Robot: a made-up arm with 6 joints. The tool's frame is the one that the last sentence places. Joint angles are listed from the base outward.
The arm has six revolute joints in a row. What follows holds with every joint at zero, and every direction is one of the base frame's.
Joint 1 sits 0.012 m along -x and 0.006 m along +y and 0.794 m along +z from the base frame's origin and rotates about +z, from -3 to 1.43 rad.
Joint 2 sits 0.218 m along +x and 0.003 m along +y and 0.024 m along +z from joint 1 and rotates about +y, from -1.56 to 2.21 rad.
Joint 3 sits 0.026 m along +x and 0.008 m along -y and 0.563 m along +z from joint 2 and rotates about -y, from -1.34 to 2.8 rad.
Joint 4 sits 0.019 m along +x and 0.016 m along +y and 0.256 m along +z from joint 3 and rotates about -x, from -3.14 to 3.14 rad.
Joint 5 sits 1.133 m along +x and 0.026 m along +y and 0.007 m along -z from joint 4 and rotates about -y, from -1.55 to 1.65 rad.
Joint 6 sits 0.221 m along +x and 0.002 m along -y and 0.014 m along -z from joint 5 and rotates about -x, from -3.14 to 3.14 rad.
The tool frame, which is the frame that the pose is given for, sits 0.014 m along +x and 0.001 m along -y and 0.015 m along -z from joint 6; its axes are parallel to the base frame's.
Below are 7 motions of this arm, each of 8 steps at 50 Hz.
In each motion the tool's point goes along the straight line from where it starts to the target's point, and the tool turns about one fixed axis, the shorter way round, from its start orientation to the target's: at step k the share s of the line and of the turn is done. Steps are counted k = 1, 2, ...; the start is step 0. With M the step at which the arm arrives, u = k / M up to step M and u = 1 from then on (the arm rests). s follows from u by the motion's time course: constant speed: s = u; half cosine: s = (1 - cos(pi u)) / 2; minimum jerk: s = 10 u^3 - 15 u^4 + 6 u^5.
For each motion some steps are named. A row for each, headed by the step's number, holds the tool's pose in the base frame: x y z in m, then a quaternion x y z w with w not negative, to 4 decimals.
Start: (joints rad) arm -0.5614 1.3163 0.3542 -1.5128 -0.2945 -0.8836
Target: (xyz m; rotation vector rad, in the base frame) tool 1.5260 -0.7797 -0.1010 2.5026 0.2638 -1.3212
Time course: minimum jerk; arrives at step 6
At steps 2, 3, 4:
2: 1.5526 -0.8360 -0.0419 0.8825 0.0563 -0.4454 0.1402
3: 1.5428 -0.8153 -0.0636 0.8783 0.0693 -0.4507 0.1435
4: 1.5331 -0.7947 -0.0853 0.8740 0.0824 -0.4559 0.1468

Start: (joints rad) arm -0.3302 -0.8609 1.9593 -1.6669 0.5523 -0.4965
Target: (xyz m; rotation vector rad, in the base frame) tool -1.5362 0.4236 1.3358 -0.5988 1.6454 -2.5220
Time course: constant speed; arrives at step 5
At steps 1, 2, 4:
1: -1.5315 0.4346 1.3658 -0.2001 0.5254 -0.8268 0.0200
2: -1.5327 0.4319 1.3583 -0.1988 0.5279 -0.8253 0.0240
4: -1.5350 0.4264 1.3433 -0.1962 0.5330 -0.8224 0.0318

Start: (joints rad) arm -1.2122 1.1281 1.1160 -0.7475 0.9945 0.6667
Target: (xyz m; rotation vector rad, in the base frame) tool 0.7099 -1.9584 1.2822 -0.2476 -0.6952 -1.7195
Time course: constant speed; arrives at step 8
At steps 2, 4, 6, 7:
2: 0.6371 -1.9463 1.3816 -0.1587 -0.3096 -0.7527 0.5589
4: 0.6614 -1.9504 1.3485 -0.1414 -0.3062 -0.7487 0.5707
6: 0.6856 -1.9544 1.3153 -0.1240 -0.3027 -0.7444 0.5821
7: 0.6978 -1.9564 1.2988 -0.1152 -0.3009 -0.7421 0.5878

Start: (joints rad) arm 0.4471 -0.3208 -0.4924 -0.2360 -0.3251 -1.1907
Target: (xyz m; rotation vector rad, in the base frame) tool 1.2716 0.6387 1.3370 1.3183 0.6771 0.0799
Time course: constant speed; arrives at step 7
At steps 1, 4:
1: 1.2591 0.6857 1.2972 0.5789 0.3383 0.0360 0.7411
4: 1.2654 0.6622 1.3171 0.5897 0.3234 0.0362 0.7392

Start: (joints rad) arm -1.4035 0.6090 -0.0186 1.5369 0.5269 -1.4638
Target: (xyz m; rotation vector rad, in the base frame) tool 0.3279 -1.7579 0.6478 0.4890 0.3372 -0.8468
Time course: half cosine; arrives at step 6
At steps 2, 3, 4, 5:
2: 0.3778 -1.7484 0.6440 0.2209 0.1783 -0.4005 0.8712
3: 0.3611 -1.7516 0.6453 0.2252 0.1726 -0.4020 0.8706
4: 0.3445 -1.7547 0.6465 0.2295 0.1669 -0.4034 0.8699
5: 0.3324 -1.7571 0.6475 0.2326 0.1627 -0.4044 0.8694

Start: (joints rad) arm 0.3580 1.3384 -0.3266 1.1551 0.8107 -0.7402
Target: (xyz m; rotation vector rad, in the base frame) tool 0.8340 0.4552 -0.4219 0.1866 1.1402 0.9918
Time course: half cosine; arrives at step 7
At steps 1, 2, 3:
1: 0.8048 0.4782 -0.4306 0.0202 0.5214 0.4861 0.7011
2: 0.8091 0.4748 -0.4293 0.0296 0.5209 0.4809 0.7047
3: 0.8152 0.4700 -0.4275 0.0432 0.5200 0.4733 0.7097

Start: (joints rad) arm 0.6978 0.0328 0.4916 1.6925 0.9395 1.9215
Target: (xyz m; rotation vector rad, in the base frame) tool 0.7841 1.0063 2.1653 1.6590 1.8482 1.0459
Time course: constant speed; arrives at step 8
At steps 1, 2, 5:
1: 0.8718 1.0016 2.1566 0.6429 0.6539 0.3423 0.2049
2: 0.8593 1.0023 2.1578 0.6370 0.6561 0.3475 0.2073
5: 0.8217 1.0043 2.1616 0.6189 0.6627 0.3631 0.2145

